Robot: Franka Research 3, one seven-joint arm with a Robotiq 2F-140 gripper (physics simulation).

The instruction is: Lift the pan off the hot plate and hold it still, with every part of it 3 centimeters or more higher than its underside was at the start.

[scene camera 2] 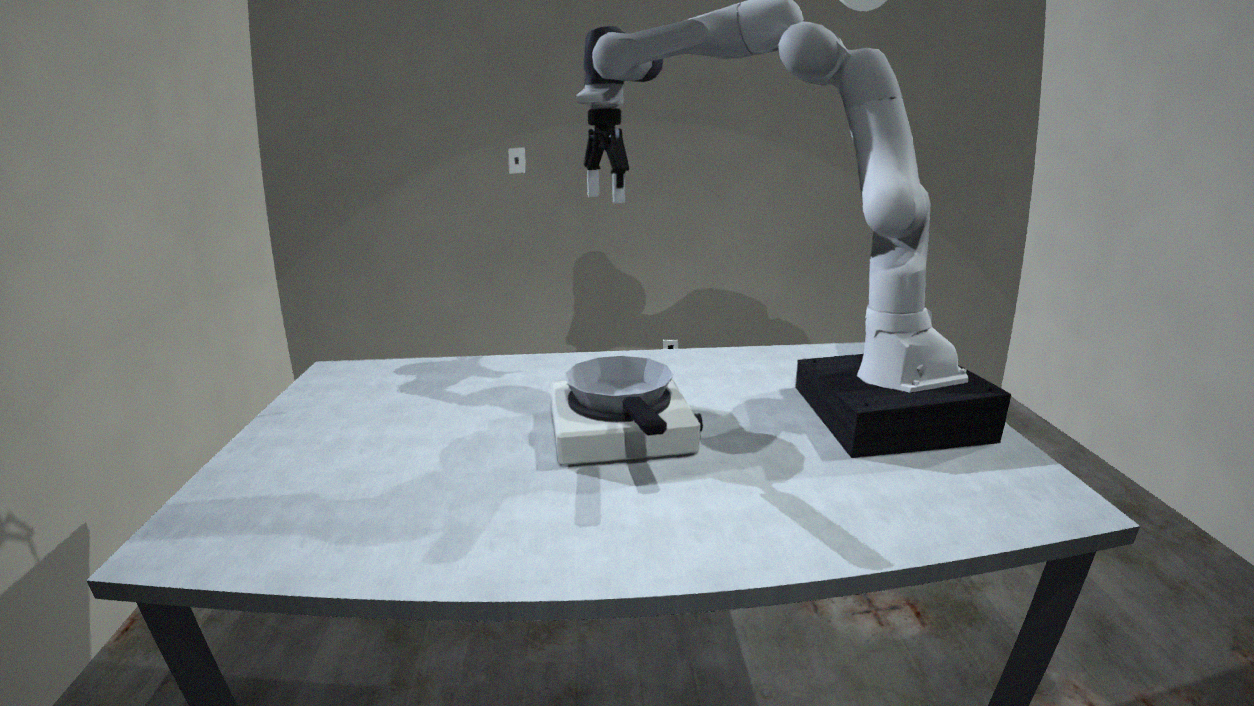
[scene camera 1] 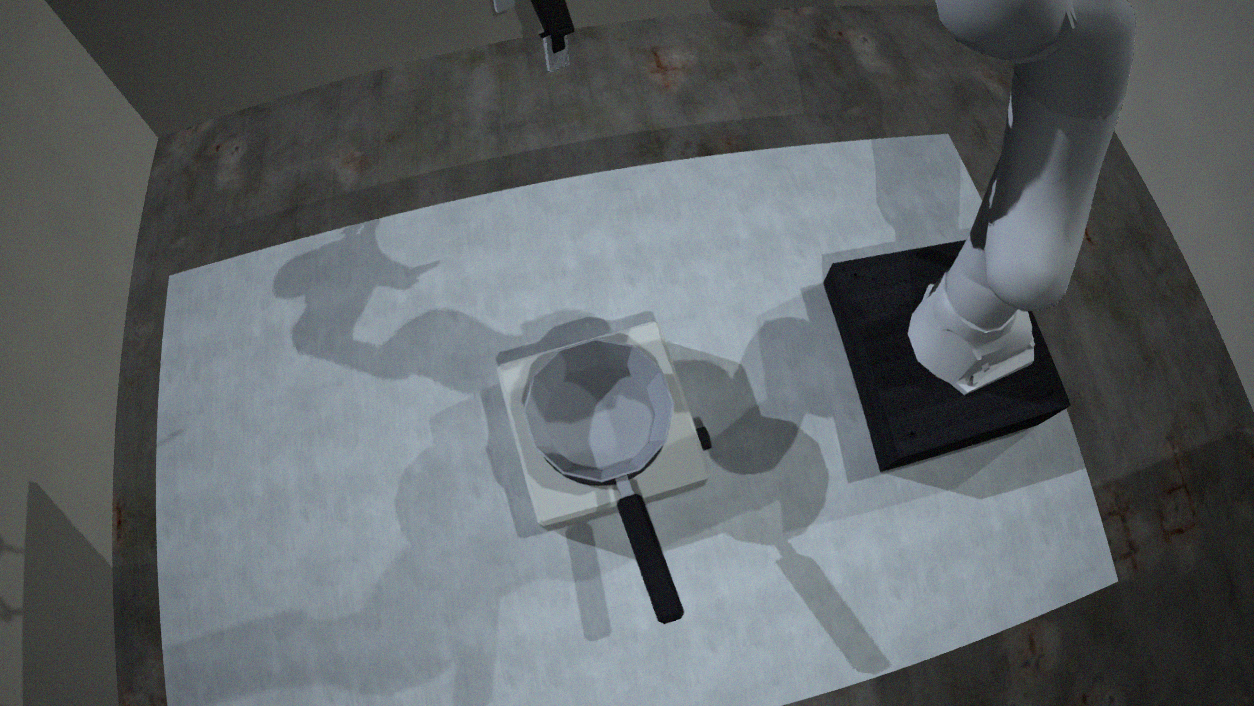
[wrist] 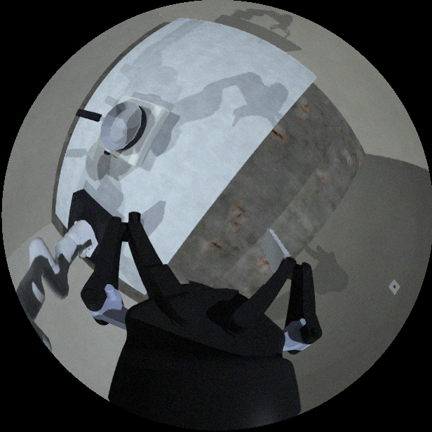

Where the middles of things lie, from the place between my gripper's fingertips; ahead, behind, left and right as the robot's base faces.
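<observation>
Cream hot plate [scene camera 1: 559, 500]: my gripper is 350 mm above it, 30 mm past it and 410 mm to the right of it. Grey pan [scene camera 1: 598, 410]: 270 mm below my hand, 510 mm to the left of it and 30 mm behind it.
</observation>
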